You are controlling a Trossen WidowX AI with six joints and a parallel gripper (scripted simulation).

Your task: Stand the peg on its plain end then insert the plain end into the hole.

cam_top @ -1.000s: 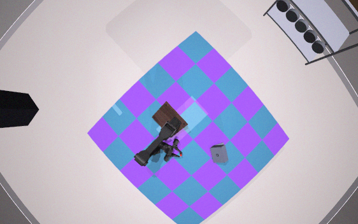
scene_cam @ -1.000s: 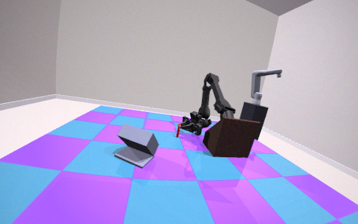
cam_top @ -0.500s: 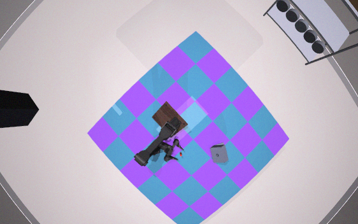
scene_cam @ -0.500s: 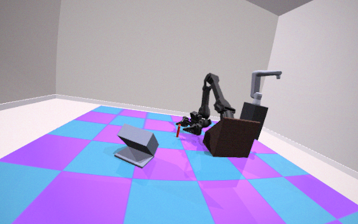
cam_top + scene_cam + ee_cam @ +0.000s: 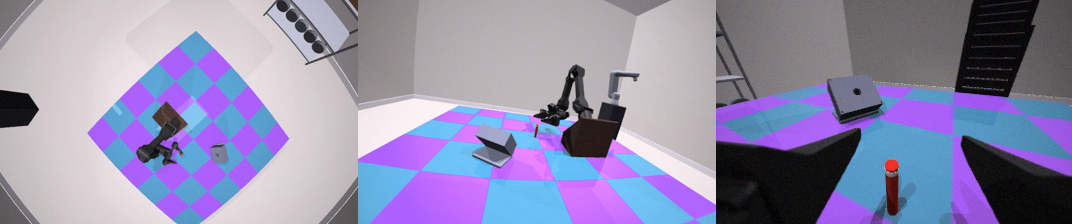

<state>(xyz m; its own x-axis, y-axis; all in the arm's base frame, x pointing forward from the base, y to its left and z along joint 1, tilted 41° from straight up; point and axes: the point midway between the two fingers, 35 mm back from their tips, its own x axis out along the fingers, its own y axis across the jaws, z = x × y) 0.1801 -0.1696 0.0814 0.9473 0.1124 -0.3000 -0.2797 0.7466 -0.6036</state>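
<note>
The red peg lies 1 cm behind my gripper tip, 2 cm to the left of it and 6 cm below it. The rest, counted from my gripper tip: grey sloped panel 21 cm ahead, 23 cm to the left, 5 cm below.
</note>
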